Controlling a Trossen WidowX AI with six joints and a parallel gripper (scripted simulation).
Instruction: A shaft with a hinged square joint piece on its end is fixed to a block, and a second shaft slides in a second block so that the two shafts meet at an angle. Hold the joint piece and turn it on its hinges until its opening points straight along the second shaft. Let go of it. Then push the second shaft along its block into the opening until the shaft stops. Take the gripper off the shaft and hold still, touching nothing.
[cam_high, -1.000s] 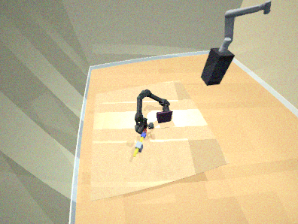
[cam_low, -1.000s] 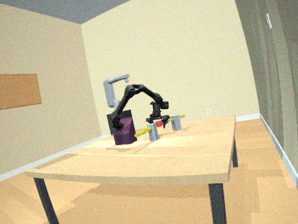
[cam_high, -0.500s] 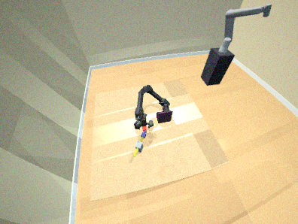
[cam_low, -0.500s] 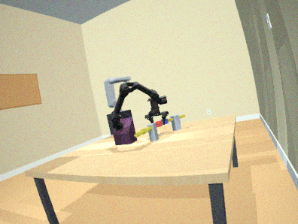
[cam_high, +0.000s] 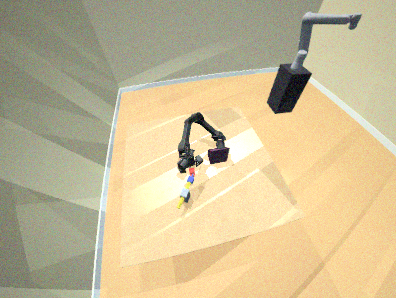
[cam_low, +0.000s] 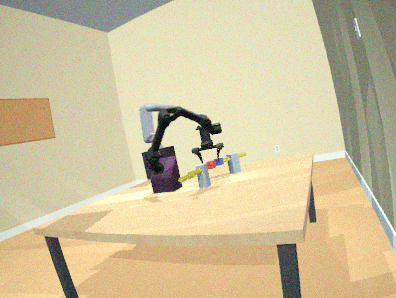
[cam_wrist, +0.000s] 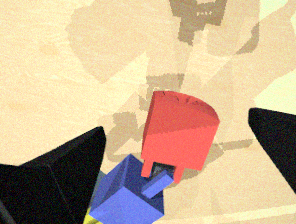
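The red joint piece is 2 cm below my gripper tip and 1 cm to the left of it.
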